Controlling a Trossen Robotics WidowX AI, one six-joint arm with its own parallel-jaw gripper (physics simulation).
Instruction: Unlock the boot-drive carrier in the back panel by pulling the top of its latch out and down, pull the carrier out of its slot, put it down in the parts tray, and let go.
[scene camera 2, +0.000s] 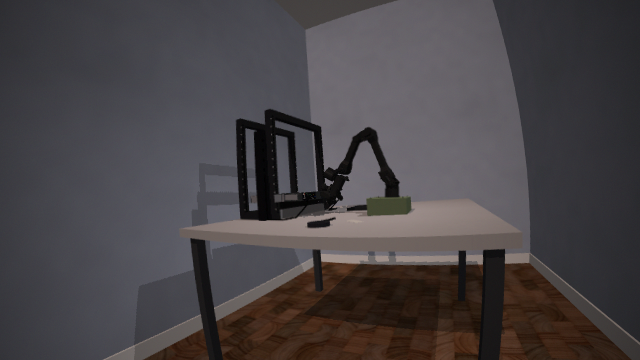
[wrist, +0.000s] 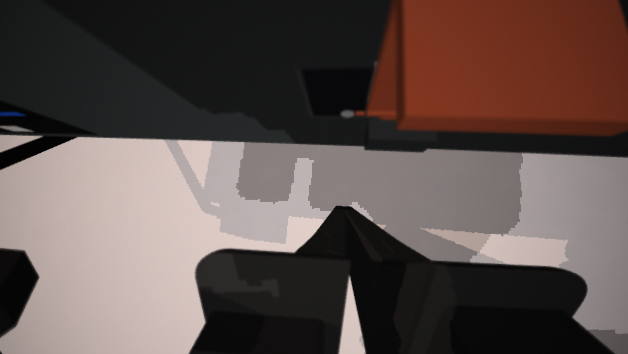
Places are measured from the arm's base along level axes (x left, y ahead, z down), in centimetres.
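Where they show: gripper, fingertip midpoint: (scene camera 2: 326, 208) (wrist: 342, 213); arm's base, link origin: (scene camera 2: 392, 197).
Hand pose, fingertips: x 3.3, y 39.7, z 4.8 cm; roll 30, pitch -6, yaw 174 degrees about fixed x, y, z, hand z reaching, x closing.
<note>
Things, the pixels of their top centre, and the offset from my fingertips. "spot": a spot on its surface instead. Level surfaces: height alone.
- orange latch, surface spot: (wrist: 505, 65) spot: dx -0.8, dy +0.9, dz -10.0 cm
- dark back panel, surface spot: (wrist: 150, 65) spot: dx +3.1, dy +1.5, dz -9.1 cm
- dark opening, surface spot: (wrist: 337, 92) spot: dx +0.4, dy +1.7, dz -8.5 cm
- table, surface height: dz +3.0 cm
- small black object, top centre: (scene camera 2: 318, 222) dx +43.3, dy -24.7, dz +1.3 cm
- dark cable, surface spot: (wrist: 35, 150) spot: dx +18.1, dy +0.5, dz -2.9 cm
The orange latch (wrist: 505, 65) shows large at the upper right of the wrist view, standing out from the dark back panel (wrist: 150, 65). A dark opening (wrist: 337, 92) shows in the panel just left of the latch. My gripper (wrist: 342, 213) is shut and empty, its tips below and to the left of the latch in that view, apart from it. In the scene view my gripper is small and dark beside the rack, and its fingertips cannot be made out. The carrier's body is hidden in the panel. The green parts tray (scene camera 2: 388, 205) stands on the table in front of the arm's base.
A black rack frame (scene camera 2: 270, 165) with the chassis (scene camera 2: 302, 211) low in it stands at the left of the table (scene camera 2: 440, 227). A small black object (scene camera 2: 319, 224) lies near the table's front edge. A dark cable (wrist: 35, 150) shows at the left of the wrist view.
</note>
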